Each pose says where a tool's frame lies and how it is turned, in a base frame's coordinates. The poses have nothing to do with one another.
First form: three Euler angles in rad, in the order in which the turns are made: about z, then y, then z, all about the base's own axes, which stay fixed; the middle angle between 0 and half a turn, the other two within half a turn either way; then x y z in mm.
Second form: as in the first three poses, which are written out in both.
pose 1, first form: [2.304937 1.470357 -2.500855 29.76 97.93 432.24]
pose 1, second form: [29.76 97.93 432.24 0.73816 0.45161 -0.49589 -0.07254]
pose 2, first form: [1.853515 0.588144 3.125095 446.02 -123.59 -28.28]
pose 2, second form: [446.02 -123.59 -28.28 0.76058 0.17212 -0.23322 -0.58095]
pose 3, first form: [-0.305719 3.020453 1.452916 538.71 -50.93 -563.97]
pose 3, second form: [538.71 -50.93 -563.97 0.05084 -0.76889 0.63651 0.03285]
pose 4, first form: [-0.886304 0.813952 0.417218 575.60 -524.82 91.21]
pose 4, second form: [575.60 -524.82 91.21 0.89318 -0.24011 0.31469 -0.21342]
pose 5, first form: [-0.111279 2.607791 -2.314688 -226.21 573.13 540.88]
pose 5, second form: [-226.21 573.13 540.88 0.09237 0.86040 0.43607 -0.24704]
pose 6, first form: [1.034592 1.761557 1.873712 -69.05 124.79 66.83]
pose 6, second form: [-69.05 124.79 66.83 0.07408 -0.31417 0.70434 0.63223]
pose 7, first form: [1.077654 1.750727 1.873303 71.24 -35.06 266.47]
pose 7, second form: [71.24 -35.06 266.47 0.06098 -0.29745 0.70782 0.63781]
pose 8, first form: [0.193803 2.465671 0.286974 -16.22 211.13 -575.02]
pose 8, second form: [-16.22 211.13 -575.02 0.32203 -0.04393 0.94241 0.07894]
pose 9, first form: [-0.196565 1.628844 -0.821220 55.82 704.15 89.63]
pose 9, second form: [55.82 704.15 89.63 0.59933 0.22349 0.69214 -0.33437]
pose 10, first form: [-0.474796 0.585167 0.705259 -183.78 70.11 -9.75]
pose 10, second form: [-183.78 70.11 -9.75 0.95115 -0.16048 0.23966 0.11009]
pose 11, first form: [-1.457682 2.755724 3.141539 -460.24 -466.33 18.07]
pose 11, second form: [-460.24 -466.33 18.07 0.12770 -0.73212 -0.65363 0.14302]
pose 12, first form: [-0.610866 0.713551 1.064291 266.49 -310.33 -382.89]
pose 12, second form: [266.49 -310.33 -382.89 0.91305 -0.25950 0.23374 0.21062]
